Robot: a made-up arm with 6 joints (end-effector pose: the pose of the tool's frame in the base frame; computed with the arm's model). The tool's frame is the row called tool.
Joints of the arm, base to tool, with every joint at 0 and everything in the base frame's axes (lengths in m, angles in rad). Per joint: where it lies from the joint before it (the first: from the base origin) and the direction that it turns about. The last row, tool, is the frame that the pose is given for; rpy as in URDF.
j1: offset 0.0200 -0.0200 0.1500 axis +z
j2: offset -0.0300 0.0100 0.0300 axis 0.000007 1 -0.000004
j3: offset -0.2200 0.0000 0.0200 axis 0.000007 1 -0.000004
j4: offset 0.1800 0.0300 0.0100 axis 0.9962 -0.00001 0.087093
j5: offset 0.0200 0.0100 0.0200 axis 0.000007 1 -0.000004
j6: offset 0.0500 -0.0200 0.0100 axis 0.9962 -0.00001 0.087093
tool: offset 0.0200 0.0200 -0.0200 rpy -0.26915 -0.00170 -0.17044
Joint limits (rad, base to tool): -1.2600..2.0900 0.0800..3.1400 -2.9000..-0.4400 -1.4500..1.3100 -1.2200..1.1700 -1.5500..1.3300
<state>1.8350 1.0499 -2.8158 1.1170 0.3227 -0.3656</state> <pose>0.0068 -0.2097 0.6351 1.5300 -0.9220 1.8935</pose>
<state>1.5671 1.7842 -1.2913 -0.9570 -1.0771 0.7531</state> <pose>-0.0960 0.2390 0.3222 0.0365 -0.5293 2.1467</pose>
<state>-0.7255 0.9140 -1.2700 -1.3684 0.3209 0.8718</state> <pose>0.1299 -0.0547 0.4602 -0.7002 0.0799 -1.3093</pose>
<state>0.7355 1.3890 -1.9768 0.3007 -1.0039 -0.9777</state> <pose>0.1057 0.0643 0.6007 0.0366 -1.2848 -0.5477</pose>
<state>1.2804 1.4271 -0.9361 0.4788 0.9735 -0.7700</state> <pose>0.0076 0.1288 0.2614 -1.2723 0.7216 1.7261</pose>
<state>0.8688 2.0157 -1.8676 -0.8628 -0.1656 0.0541</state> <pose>0.2041 0.2882 0.3489 -0.9626 -0.5264 0.6741</pose>
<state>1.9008 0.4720 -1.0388 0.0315 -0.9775 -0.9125</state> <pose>0.0126 -0.0698 0.5003 0.6707 -1.2951 0.4414</pose>
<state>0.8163 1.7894 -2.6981 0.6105 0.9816 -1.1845</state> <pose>0.1261 0.1668 0.5445 -0.8942 -0.7590 0.9168</pose>
